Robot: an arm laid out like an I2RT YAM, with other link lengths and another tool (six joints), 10 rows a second.
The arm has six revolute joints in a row. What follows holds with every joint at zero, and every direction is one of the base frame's. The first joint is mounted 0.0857 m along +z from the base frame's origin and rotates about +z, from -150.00 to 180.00 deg. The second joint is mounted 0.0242 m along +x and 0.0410 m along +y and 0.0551 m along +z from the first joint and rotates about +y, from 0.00 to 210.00 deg. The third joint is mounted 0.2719 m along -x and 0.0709 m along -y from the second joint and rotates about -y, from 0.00 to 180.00 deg. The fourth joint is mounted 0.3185 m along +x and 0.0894 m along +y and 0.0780 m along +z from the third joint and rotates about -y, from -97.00 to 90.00 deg. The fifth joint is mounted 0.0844 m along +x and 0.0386 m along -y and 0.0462 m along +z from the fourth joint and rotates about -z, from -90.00 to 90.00 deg. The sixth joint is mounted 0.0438 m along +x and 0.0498 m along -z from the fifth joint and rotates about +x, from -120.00 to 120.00 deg. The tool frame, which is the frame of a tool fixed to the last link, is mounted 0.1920 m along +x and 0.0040 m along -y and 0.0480 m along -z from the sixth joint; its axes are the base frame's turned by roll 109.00, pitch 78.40 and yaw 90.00 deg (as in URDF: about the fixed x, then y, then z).
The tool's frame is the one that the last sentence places.
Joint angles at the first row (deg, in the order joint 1, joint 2, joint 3, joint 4, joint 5, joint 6):
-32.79 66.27 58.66 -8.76 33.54 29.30
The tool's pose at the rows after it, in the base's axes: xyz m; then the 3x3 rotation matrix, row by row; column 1 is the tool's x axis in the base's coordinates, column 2 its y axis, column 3 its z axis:
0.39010 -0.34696 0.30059; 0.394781 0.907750 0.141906; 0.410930 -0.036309 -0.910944; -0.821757 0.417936 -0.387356
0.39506 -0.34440 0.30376; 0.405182 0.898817 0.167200; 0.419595 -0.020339 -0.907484; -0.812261 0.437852 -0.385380
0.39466 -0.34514 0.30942; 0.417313 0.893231 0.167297; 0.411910 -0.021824 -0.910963; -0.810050 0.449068 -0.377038
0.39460 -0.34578 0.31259; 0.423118 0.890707 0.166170; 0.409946 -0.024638 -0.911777; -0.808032 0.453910 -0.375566
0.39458 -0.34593 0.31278; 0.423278 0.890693 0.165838; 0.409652 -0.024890 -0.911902; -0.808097 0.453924 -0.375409
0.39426 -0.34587 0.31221; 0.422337 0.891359 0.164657; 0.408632 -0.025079 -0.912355; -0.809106 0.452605 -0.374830
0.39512 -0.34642 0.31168; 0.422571 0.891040 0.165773; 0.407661 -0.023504 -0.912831; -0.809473 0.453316 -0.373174
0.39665 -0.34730 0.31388; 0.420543 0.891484 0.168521; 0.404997 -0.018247 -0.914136; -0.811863 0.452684 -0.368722
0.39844 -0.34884 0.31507; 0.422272 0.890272 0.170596; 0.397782 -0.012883 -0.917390; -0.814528 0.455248 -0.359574
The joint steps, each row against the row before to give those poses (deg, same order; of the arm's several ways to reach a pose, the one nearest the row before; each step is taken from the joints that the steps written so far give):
0.00 0.08 0.23 0.79 -3.45 -0.63
-0.01 -0.25 -0.18 0.69 -1.23 0.52
0.01 -0.20 0.21 0.34 0.28 0.14
-0.02 0.08 0.43 -0.18 0.14 0.21
-0.01 0.03 0.04 -0.01 0.01 -0.01
0.03 -0.05 -0.13 0.08 0.09 -0.08
-0.01 0.13 -0.11 0.37 -0.05 -0.08
-0.03 0.27 0.34 0.22 -0.15 -0.36
0.01 0.23 -0.16 1.03 0.02 -0.43

